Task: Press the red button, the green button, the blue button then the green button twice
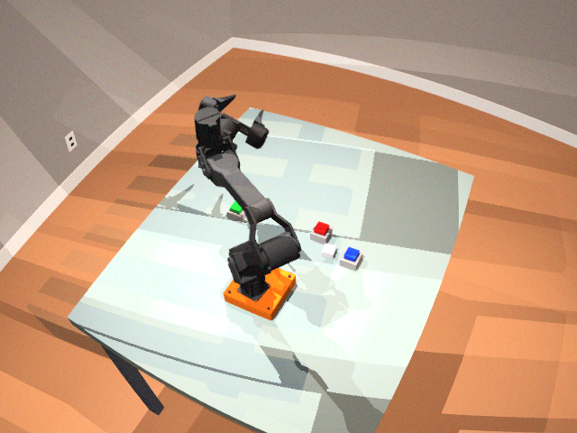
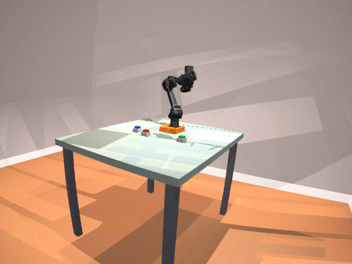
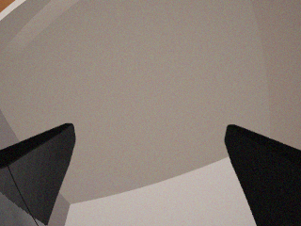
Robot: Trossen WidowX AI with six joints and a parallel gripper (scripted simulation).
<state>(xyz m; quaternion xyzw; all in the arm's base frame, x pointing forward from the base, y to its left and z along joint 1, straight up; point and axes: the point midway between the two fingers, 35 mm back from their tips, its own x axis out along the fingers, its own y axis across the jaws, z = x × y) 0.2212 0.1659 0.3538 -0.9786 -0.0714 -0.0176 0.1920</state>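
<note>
Right now my gripper tip is 1 cm short of the red button, 21 cm to the left of it and 36 cm above it. The rest, counted from my gripper tip: green button (4 cm behind, 4 cm to the left, 36 cm below); then small white block (3 cm behind, 26 cm to the right, 38 cm below); then blue button (2 cm behind, 33 cm to the right, 36 cm below).
</note>
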